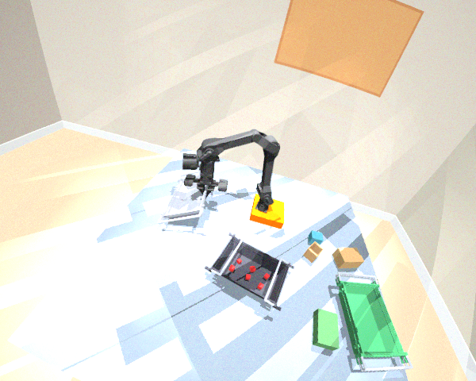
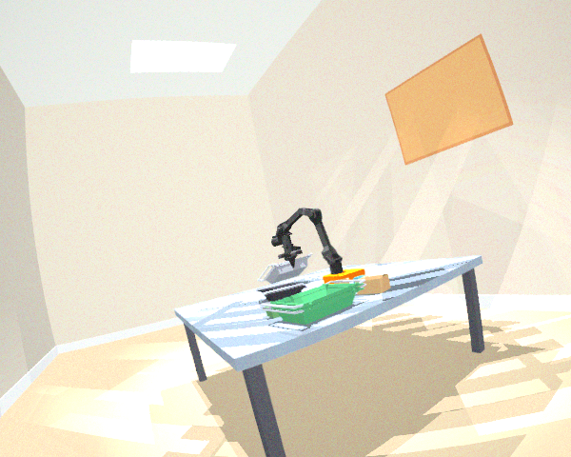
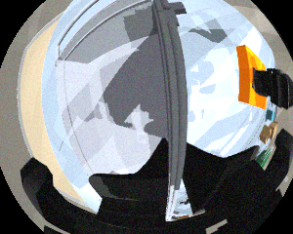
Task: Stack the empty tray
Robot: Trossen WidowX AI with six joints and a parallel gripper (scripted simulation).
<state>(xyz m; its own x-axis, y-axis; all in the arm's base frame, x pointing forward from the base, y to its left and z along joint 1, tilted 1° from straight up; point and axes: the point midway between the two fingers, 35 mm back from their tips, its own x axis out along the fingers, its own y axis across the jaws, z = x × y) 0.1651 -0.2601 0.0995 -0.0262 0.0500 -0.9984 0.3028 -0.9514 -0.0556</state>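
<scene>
Right now my gripper tip is 80 mm to the left of the clear tray, 20 mm short of it and 10 mm above it. From my gripper tip the other things lie so: green block: 650 mm to the left, 300 mm ahead, 90 mm below; then tan wedge: 750 mm to the left, 80 mm below, 70 mm behind; then cyan block: 570 mm to the left, 120 mm behind, 90 mm below.
</scene>
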